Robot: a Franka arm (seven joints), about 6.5 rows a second.
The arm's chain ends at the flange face. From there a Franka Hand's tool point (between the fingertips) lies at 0.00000 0.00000 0.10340 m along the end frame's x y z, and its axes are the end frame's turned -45 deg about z.
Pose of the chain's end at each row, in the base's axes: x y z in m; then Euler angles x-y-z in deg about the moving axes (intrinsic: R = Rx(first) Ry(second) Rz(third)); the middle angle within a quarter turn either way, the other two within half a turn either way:
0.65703 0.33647 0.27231 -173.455 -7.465 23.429
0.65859 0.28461 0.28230 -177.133 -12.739 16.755
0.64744 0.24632 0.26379 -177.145 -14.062 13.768
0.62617 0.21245 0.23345 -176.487 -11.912 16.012
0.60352 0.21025 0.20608 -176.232 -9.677 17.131
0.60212 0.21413 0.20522 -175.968 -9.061 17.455
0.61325 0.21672 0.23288 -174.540 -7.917 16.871
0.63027 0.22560 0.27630 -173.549 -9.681 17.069
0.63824 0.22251 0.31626 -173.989 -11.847 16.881
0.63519 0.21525 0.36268 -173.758 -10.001 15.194
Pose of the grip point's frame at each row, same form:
0.64360 0.34816 0.17045 -173.455 -7.465 -21.571
0.63579 0.28965 0.18157 -177.133 -12.739 -28.245
0.62232 0.25132 0.16361 -177.145 -14.062 -31.232
0.60483 0.21865 0.13247 -176.487 -11.912 -28.988
0.58614 0.21695 0.10437 -176.232 -9.677 -27.869
0.58584 0.22131 0.10336 -175.968 -9.061 -27.545
0.59901 0.22646 0.13093 -174.540 -7.917 -28.129
0.61288 0.23705 0.17502 -173.549 -9.681 -27.931
0.61701 0.23311 0.21562 -173.989 -11.847 -28.119
0.61723 0.22632 0.26145 -173.758 -10.001 -29.806

